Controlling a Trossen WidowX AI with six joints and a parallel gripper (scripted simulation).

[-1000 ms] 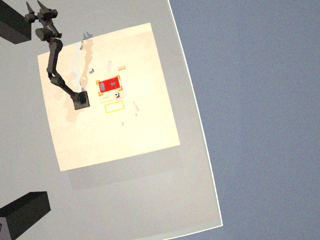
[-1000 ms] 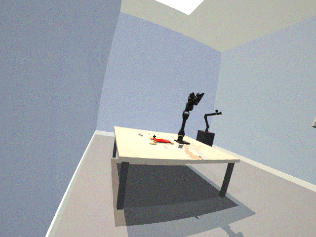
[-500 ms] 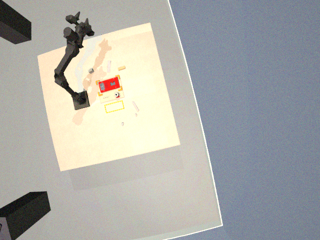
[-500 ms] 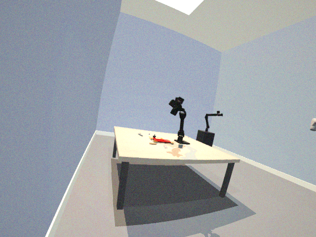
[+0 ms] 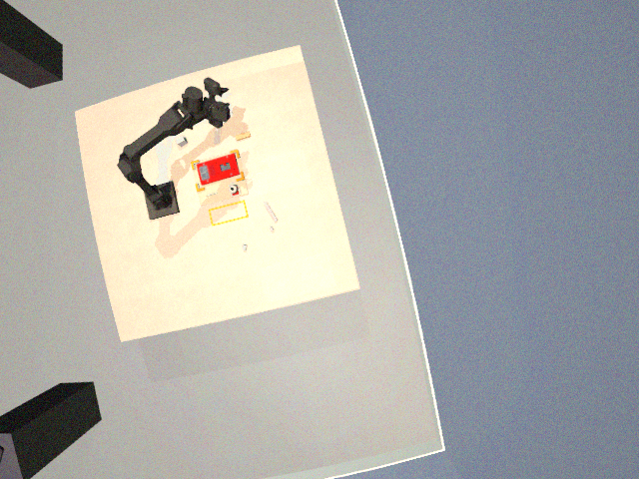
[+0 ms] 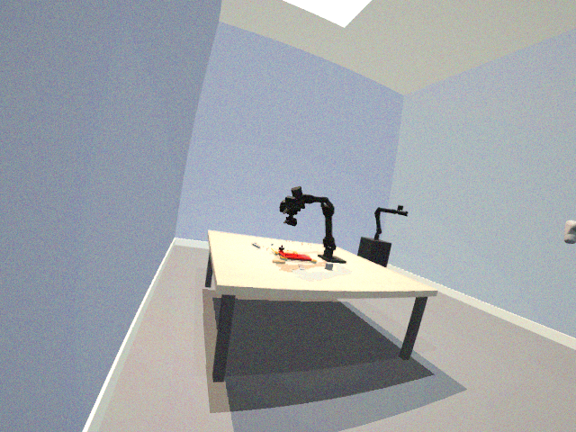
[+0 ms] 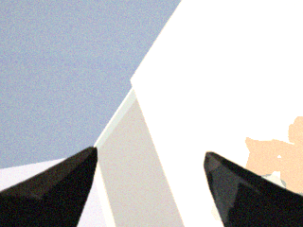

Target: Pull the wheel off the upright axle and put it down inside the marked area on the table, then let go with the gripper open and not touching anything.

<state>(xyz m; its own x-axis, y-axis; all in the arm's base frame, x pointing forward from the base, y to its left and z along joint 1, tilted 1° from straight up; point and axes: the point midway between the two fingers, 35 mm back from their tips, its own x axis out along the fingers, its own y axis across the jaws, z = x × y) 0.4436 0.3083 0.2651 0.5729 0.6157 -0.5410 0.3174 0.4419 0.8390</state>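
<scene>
Right now my gripper tip is 10 cm past the wheel, 32 cm to the left of it and 23 cm above it.
</scene>
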